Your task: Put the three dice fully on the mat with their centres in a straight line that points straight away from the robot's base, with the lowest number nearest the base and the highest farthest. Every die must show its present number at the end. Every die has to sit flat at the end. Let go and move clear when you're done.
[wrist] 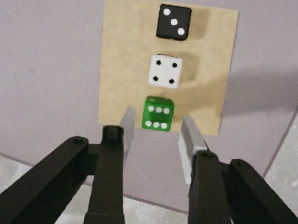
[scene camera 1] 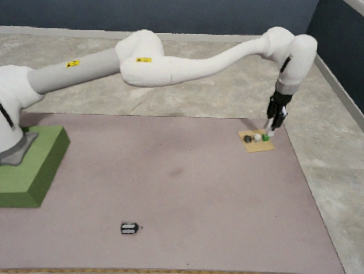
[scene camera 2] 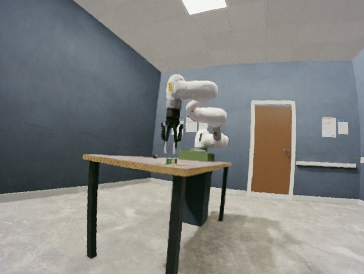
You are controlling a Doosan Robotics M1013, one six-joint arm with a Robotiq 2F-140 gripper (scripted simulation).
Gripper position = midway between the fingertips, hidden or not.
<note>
I see my gripper (scene camera 1: 268, 131), a white die (wrist: 165, 71) and a black die (wrist: 174, 27).
My gripper is seen too in the wrist view (wrist: 157, 126).
</note>
